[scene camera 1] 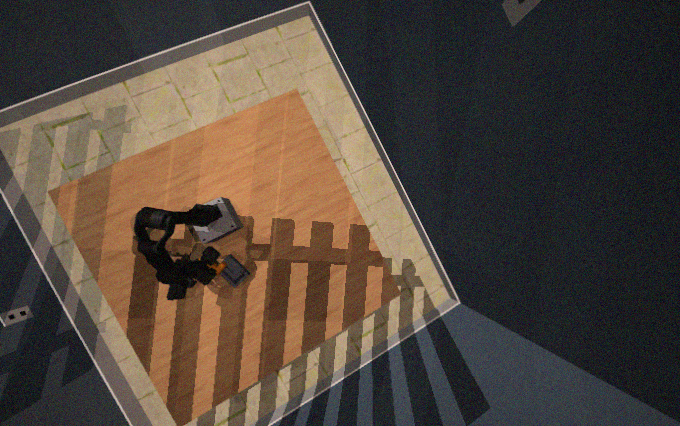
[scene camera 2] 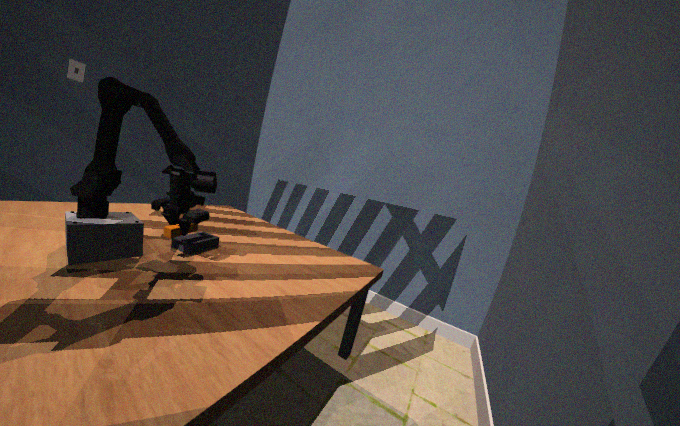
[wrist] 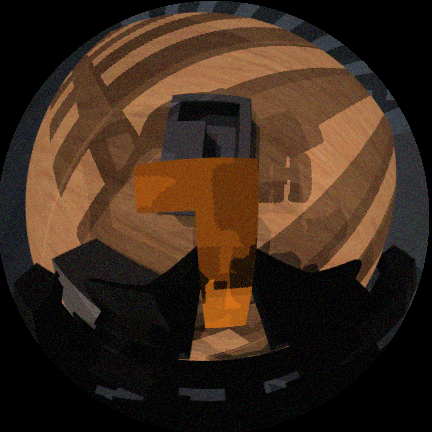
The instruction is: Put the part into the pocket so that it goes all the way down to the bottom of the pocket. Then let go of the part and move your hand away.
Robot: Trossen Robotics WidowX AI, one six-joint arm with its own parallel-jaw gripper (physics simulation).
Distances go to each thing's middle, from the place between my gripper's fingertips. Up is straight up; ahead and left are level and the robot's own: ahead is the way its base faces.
I see the orange L-shaped part (wrist: 223, 191) 2 cm above my hand and 1 cm to the left of it. Round my hand: pocket block (scene camera 2: 191, 243) 8 cm ahead, 5 cm to the left, 5 cm below.
